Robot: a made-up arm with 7 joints.
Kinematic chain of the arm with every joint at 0, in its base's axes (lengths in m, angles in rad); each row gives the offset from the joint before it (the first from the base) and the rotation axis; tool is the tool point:
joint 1: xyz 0 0 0.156 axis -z
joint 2: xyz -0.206 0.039 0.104 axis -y
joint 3: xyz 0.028 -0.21 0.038 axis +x
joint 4: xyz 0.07 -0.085 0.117 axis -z
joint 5: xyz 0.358 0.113 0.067 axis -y
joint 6: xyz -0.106 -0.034 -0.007 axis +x
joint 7: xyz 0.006 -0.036 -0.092 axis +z
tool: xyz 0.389 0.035 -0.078
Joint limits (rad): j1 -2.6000..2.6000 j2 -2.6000..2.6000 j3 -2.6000..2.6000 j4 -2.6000..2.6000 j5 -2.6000..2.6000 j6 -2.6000..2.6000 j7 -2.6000..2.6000
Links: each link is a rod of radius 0.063 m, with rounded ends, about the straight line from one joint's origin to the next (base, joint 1, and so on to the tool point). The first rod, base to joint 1, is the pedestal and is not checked.
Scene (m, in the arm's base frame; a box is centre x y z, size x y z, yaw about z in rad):
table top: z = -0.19
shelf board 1: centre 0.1 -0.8 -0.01 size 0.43 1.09 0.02 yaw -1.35
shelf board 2: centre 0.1 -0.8 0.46 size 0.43 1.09 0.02 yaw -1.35
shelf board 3: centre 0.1 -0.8 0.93 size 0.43 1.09 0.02 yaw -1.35
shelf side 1: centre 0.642 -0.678 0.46 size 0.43 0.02 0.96 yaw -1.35
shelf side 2: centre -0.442 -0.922 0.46 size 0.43 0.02 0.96 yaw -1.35
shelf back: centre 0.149 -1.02 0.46 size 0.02 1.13 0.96 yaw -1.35
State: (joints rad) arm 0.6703 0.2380 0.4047 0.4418 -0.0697 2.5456 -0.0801
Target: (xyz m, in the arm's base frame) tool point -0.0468 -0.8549 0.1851
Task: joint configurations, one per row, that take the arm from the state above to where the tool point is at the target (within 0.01 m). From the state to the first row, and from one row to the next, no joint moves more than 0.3 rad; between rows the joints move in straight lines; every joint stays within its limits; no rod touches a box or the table.
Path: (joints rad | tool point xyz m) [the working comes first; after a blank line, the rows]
Joints at the target: 0.5869 -0.0948 0.6295 0.8660 -0.1286 2.6000 0.0379
Straight joint move there: touches shelf board 2.

1: 0.9276 0.3603 0.4161 0.3647 -0.2878 2.3726 -0.2917 | 0.0728 -0.5544 0.6742
2: 1.1849 0.4825 0.4275 0.2877 -0.5060 2.1997 -0.5034 | 0.0534 -0.4097 0.6591
3: 1.2811 0.2820 0.4930 0.5471 -0.6880 2.0537 -0.5781 | -0.0443 -0.4834 0.4065
4: 1.3773 0.0814 0.5584 0.8065 -0.8701 1.9076 -0.6528 | -0.1441 -0.4212 0.1851
5: 1.1138 0.0227 0.5821 0.8263 -0.6229 2.1384 -0.4226 | -0.1347 -0.6150 0.1484
6: 0.8504 -0.0361 0.6058 0.8462 -0.3758 2.3692 -0.1923 | -0.1012 -0.7642 0.1536
7: 0.5869 -0.0948 0.6295 0.8660 -0.1286 2.6000 0.0379 | -0.0468 -0.8549 0.1851

